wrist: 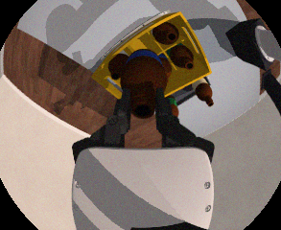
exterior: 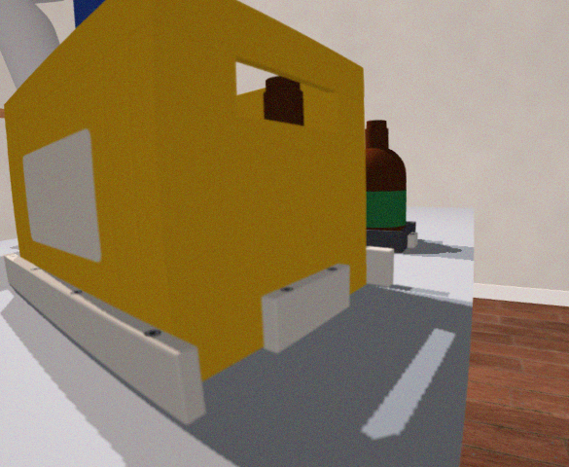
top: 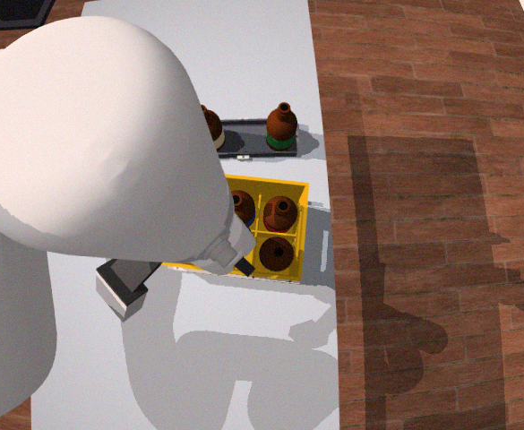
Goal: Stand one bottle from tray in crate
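Now: the crate 4 cm to the left of my hand and 25 cm below it. Also, from my hand: cream-labelled bottle: 10 cm behind, 28 cm to the left, 25 cm below; then green-label bottle: 8 cm ahead, 30 cm to the left, 25 cm below; then dark tray: 2 cm behind, 29 cm to the left, 32 cm below.
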